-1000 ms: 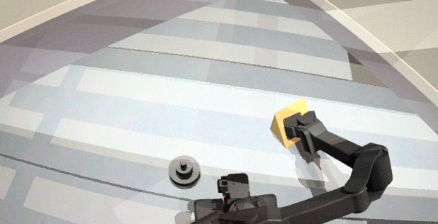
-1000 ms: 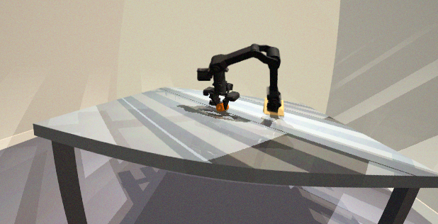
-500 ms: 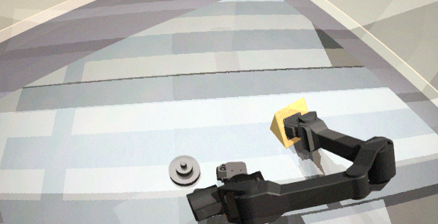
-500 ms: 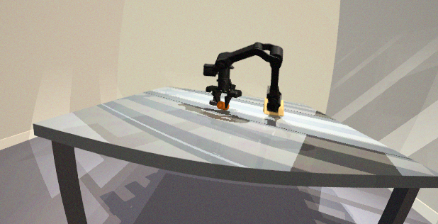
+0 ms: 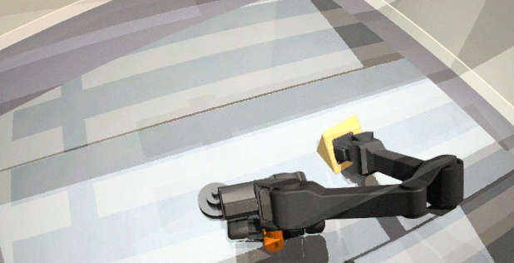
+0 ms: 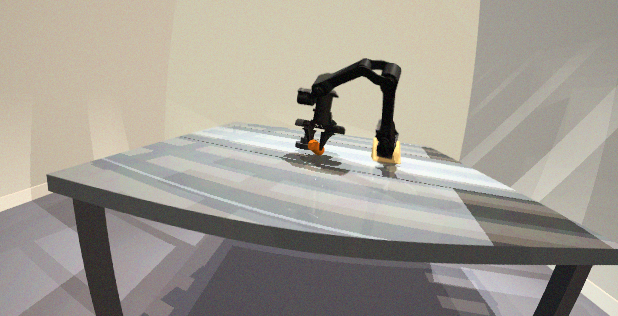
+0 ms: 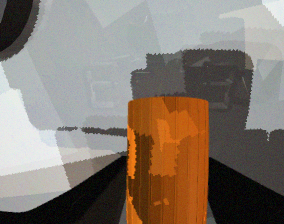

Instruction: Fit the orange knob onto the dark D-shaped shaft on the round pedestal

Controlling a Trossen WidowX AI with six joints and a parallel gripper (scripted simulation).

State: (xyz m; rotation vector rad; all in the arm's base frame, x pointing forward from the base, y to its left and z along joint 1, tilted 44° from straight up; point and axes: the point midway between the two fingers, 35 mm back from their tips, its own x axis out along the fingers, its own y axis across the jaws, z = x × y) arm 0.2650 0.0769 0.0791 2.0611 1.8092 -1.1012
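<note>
The pedestal is 140 mm to the right of my gripper tip and 70 mm ahead of it. From my gripper tip the other things lie so: orange knob 10 mm to the right, 10 mm above.
</note>
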